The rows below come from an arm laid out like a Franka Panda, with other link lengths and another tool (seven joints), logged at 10 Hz.
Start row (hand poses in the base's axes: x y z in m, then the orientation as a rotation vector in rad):
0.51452 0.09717 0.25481 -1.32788 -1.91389 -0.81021
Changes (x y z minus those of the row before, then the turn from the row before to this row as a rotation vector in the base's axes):
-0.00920 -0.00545 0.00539 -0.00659 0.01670 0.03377
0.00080 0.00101 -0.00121 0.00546 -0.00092 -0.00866
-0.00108 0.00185 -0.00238 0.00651 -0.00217 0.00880
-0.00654 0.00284 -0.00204 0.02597 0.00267 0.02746
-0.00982 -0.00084 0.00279 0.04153 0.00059 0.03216
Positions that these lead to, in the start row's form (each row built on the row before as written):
0.50532 0.09172 0.26020 -1.29886 -1.92240 -0.77442
0.50612 0.09273 0.25899 -1.30456 -1.91530 -0.78420
0.50504 0.09458 0.25661 -1.29103 -1.91742 -0.78712
0.49850 0.09742 0.25457 -1.24701 -1.91274 -0.79350
0.48868 0.09658 0.25736 -1.18848 -1.90168 -0.81200

